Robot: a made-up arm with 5 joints.
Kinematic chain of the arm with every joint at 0, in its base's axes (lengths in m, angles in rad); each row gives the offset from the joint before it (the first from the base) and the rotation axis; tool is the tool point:
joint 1: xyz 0 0 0.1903 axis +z
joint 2: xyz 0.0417 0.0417 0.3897 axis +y
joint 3: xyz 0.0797 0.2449 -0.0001 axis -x
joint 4: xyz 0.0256 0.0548 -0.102 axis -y
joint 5: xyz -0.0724 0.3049 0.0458 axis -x
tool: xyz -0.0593 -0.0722 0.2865
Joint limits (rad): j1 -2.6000..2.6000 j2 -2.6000..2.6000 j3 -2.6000..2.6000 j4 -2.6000..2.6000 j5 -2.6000..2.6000
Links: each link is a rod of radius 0.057 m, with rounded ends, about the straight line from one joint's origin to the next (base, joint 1, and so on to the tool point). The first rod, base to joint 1, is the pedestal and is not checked.
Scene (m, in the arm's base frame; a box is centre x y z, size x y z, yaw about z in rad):
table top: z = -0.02
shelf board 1: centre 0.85 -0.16 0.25 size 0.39 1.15 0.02 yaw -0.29
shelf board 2: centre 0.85 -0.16 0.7 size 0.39 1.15 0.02 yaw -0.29
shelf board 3: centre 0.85 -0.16 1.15 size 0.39 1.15 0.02 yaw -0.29
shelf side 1: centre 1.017 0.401 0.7 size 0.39 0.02 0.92 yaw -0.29
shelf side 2: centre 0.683 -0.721 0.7 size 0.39 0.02 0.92 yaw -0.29
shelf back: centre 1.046 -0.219 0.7 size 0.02 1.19 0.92 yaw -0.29
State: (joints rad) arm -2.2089 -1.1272 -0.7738 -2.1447 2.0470
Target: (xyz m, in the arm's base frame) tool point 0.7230 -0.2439 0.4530
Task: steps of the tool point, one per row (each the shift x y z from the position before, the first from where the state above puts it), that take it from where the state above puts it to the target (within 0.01 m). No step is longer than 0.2 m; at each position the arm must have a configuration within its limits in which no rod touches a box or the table.
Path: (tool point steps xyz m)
1: 0.0004 0.0050 0.0147
2: -0.0159 0.0243 0.0076
3: -0.0314 0.0411 -0.0075
4: -0.0474 0.0495 -0.0270
5: -0.0644 0.0458 -0.0442
6: -0.0268 0.0020 -0.0814
7: -0.0363 -0.0106 -0.1109
8: -0.0537 -0.0433 -0.1212
9: -0.0787 -0.0802 -0.1009
10: 0.0949 0.0073 0.0028
11: 0.0861 -0.0155 0.0055
12: 0.0704 -0.0345 0.0011
13: 0.0493 -0.0470 -0.0094

